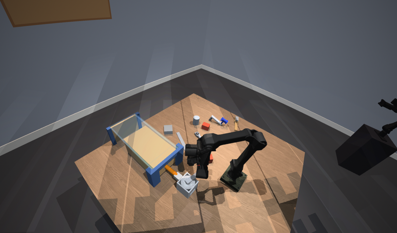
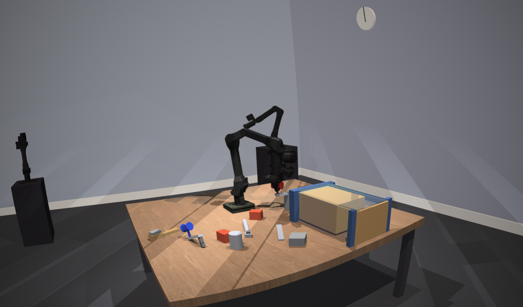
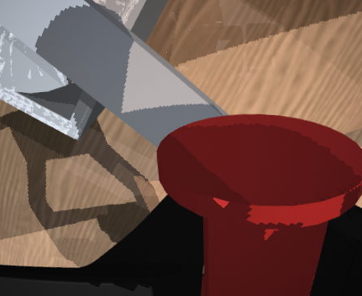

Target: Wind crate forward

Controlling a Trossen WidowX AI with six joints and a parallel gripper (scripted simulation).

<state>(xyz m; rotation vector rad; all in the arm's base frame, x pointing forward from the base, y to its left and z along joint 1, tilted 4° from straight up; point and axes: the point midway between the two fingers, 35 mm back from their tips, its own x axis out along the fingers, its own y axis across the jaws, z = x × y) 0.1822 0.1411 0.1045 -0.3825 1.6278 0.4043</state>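
Now: gripper tip 1 cm short of the grey winch, 9 cm to the right of it and 8 cm above it. Round my gripper tip: red knob 2 cm above; then blue frame 18 cm ahead, 9 cm to the left, 1 cm below; then winch handle 1 cm ahead, 4 cm to the left, 1 cm below.
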